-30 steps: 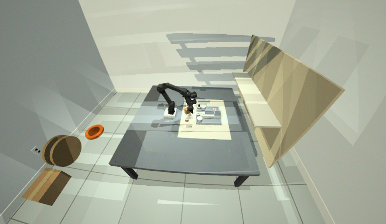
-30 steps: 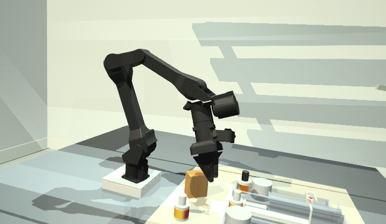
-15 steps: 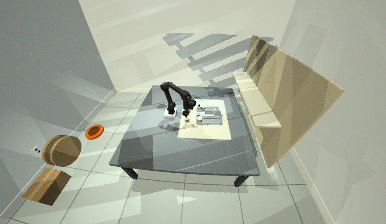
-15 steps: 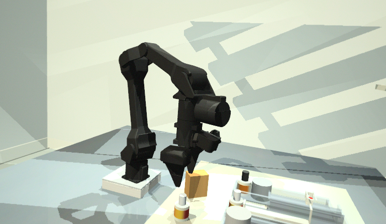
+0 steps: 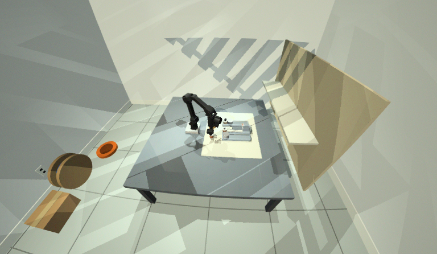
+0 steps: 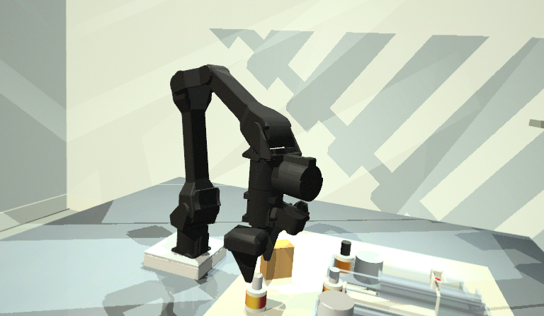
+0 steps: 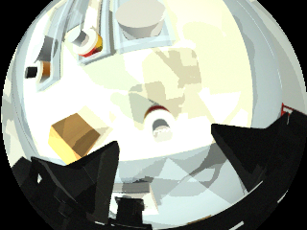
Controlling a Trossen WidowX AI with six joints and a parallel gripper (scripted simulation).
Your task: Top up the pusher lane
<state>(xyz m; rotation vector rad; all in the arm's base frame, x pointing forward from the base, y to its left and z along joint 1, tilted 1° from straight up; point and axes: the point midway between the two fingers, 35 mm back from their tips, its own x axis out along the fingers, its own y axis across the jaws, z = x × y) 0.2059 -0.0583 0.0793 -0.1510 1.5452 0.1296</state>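
Right now the orange-brown block is 3 cm behind my gripper tip, 13 cm to the left of it and 4 cm below it. Round my gripper tip: pusher plate (21 cm ahead, 15 cm to the left, 2 cm below).
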